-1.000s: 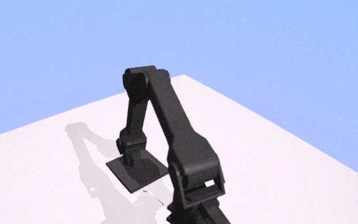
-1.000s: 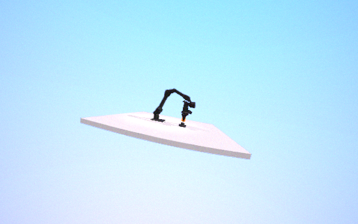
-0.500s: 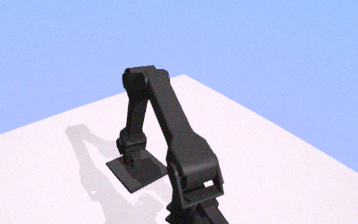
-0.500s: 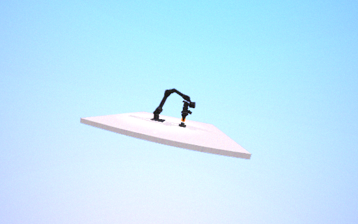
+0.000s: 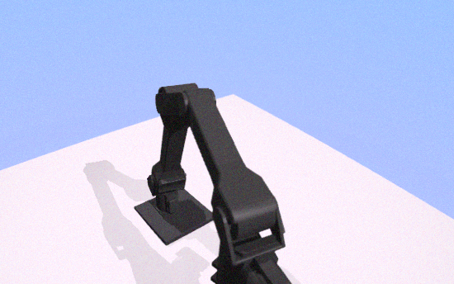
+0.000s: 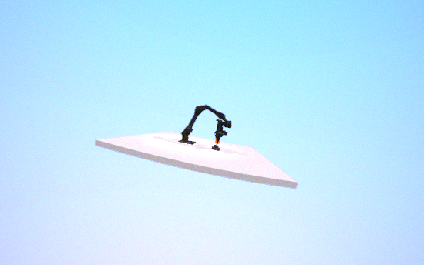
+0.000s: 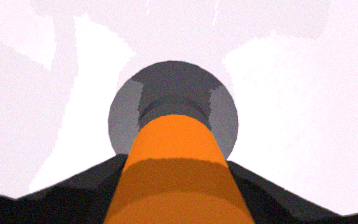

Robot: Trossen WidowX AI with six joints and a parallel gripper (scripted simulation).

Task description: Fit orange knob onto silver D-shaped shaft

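The dark pedestal lies 4 cm below my gripper tip. The rest, counted from my gripper tip: orange knob (3 cm above).
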